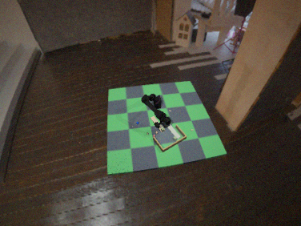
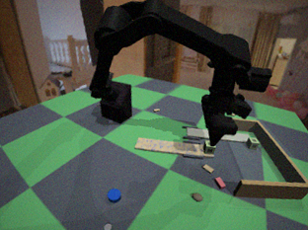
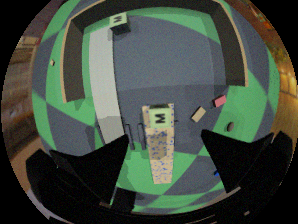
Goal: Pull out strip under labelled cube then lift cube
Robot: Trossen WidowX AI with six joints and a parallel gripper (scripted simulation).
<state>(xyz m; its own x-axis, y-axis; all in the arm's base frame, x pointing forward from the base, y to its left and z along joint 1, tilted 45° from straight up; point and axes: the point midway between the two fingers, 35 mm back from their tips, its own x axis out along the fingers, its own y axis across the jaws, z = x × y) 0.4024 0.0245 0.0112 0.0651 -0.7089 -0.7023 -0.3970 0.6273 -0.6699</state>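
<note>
Right now the red block is 100 mm to the right of my gripper tip, 70 mm ahead of it and 60 mm below it. From my gripper tip the other things lie so: brown pebble (170 mm to the right, 60 mm below, 30 mm ahead); grey disc (330 mm to the right, 90 mm behind, 60 mm below); blue disc (270 mm to the right, 130 mm behind, 60 mm below).
</note>
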